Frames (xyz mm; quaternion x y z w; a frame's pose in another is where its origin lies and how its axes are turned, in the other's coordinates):
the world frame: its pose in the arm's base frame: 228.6 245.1 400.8 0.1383 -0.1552 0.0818 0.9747
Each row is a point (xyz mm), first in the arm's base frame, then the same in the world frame.
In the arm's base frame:
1: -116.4 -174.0 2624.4
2: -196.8 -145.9 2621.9
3: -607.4 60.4 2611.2
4: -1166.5 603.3 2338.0
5: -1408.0 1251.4 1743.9
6: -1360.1 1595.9 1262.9
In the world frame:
1: 350.5 215.4 2251.6
2: 277.5 257.7 2263.6
3: -87.3 533.9 2307.9
4: -637.5 1095.2 2054.6
5: -981.8 1613.6 1388.3
6: -1053.1 1813.1 833.8

